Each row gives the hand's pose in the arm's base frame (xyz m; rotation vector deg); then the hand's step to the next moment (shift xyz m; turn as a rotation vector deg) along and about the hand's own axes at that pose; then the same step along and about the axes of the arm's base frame.
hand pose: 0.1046 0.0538 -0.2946 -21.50 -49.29 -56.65
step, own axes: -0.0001 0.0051 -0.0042 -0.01 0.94 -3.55
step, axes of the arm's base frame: 0.0062 0.0001 -0.0022 2.42 -1.75 -2.13
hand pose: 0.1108 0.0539 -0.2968 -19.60 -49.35 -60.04
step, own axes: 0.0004 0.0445 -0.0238 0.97 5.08 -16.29
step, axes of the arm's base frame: 0.0493 0.0065 -0.0085 12.01 -8.28 -8.91
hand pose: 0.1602 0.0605 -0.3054 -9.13 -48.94 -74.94
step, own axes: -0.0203 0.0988 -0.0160 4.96 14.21 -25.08
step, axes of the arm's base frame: 0.0949 0.0362 0.0109 24.20 -13.55 -9.29
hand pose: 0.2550 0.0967 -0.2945 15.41 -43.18 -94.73
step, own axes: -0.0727 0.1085 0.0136 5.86 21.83 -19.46
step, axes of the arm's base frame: 0.0955 0.0676 0.0596 26.86 -12.96 -0.19
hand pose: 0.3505 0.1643 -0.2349 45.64 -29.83 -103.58
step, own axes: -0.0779 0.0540 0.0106 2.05 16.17 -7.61
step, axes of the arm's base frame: 0.0452 0.0530 0.0651 15.47 -7.59 5.15
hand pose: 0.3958 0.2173 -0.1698 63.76 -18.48 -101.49
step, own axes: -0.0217 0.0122 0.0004 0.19 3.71 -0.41
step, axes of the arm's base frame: 0.0091 0.0122 0.0197 2.51 -1.85 2.06
